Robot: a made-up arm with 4 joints.
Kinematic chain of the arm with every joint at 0, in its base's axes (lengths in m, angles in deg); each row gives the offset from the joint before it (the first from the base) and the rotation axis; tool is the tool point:
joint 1: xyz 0 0 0.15 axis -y
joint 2: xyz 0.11 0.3 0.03 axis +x
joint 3: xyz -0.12 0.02 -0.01 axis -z
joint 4: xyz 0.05 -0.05 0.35 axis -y
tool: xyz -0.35 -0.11 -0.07
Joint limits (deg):
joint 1: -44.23..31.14
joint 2: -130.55..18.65
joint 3: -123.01..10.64
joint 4: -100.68..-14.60
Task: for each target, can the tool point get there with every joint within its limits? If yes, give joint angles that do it. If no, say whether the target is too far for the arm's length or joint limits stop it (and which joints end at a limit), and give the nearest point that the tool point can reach.
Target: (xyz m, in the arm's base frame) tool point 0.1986 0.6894 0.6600
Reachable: yes | joints -38.39 -54.88 -13.05 -58.58
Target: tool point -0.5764 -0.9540 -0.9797
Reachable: no: too far | nearest point -0.3350 -0.0588 0.2856 | short by 1.569 m
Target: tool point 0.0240 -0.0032 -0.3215
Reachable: no: joint limits stop it (at a limit: joint 1, joint 2, joint 4) | nearest point 0.3579 -0.0460 0.2114 | short by 0.630 m
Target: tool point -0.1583 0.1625 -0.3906
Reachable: no: joint limits stop it (at a limit: joint 1, joint 2, joint 3, joint 4) | nearest point -0.2176 0.6264 -0.1486 | short by 0.527 m
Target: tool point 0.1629 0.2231 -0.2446
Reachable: no: joint limits stop it (at a limit: joint 1, joint 2, joint 3, joint 4) | nearest point 0.1454 0.6712 -0.1179 | short by 0.466 m
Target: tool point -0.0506 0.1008 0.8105
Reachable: yes | joints 11.93 1.71 -69.90 -66.29
